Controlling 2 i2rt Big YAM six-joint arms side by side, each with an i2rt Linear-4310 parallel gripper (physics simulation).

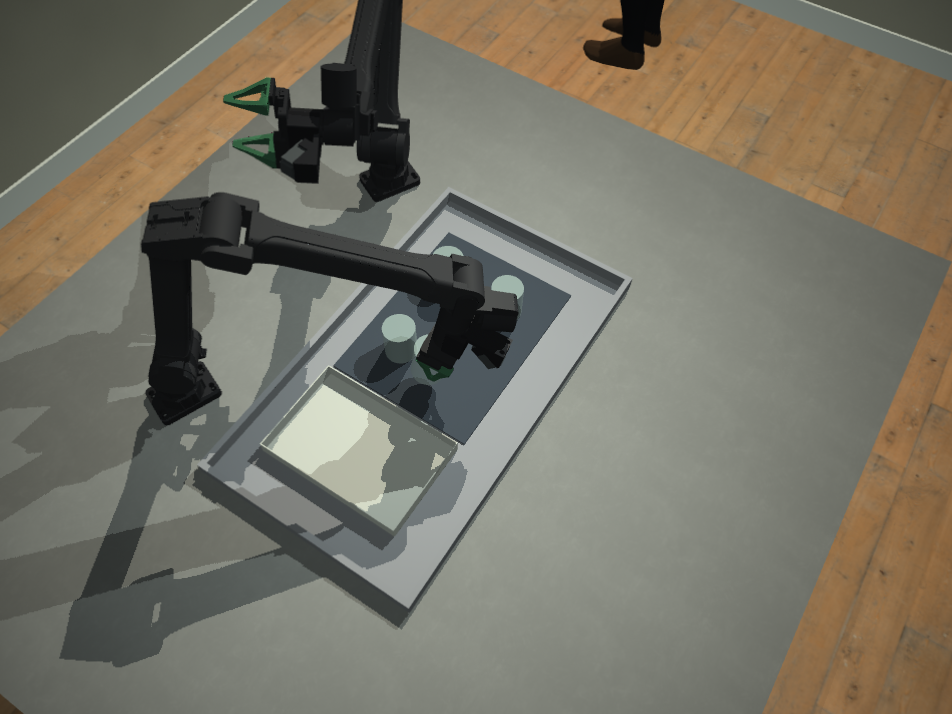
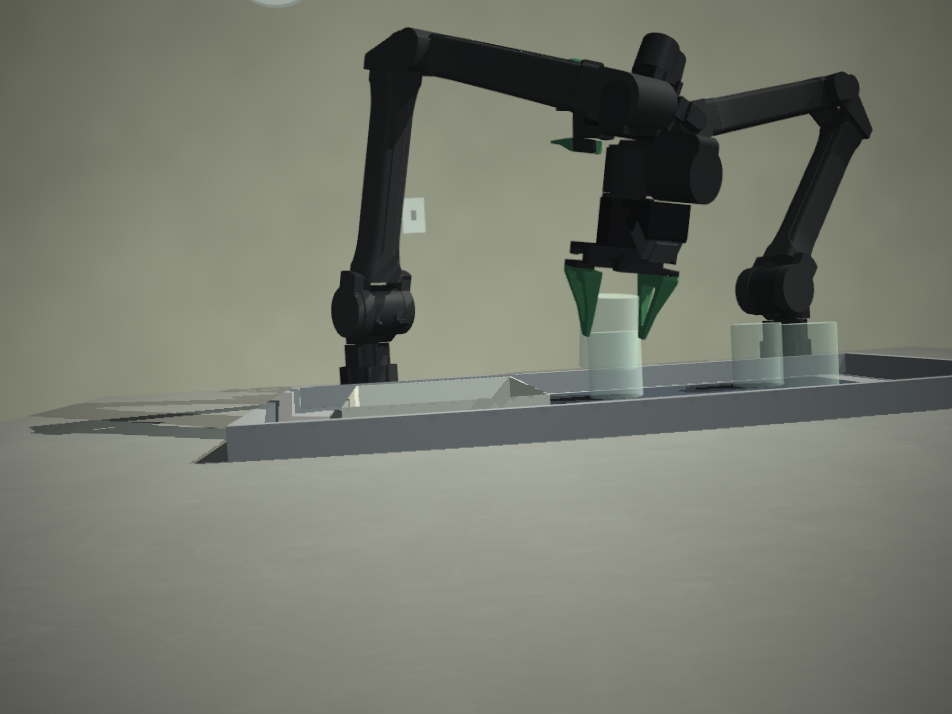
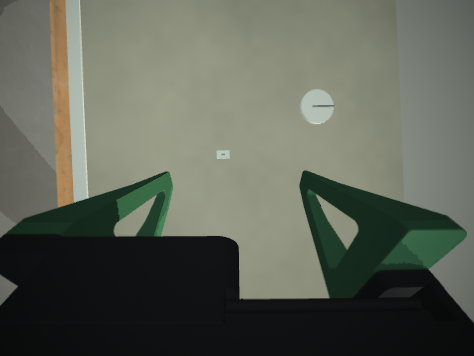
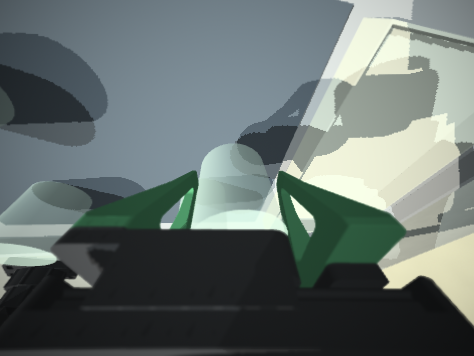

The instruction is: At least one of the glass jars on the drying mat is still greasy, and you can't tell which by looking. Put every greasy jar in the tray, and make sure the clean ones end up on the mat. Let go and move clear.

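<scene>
My right gripper is shut on a clear glass jar, upright and raised above the dark mat, near its tray end. A second jar stands on the mat beside it. Two more jars stand toward the mat's other end. The jars look alike; no grease shows. The pale tray holds no jar. My left gripper is open and empty, away from the mat.
A low grey rim surrounds mat and tray. The right forearm crosses over the mat's left side. The left arm's base stands beyond the rim's upper left. A person's feet show at the top.
</scene>
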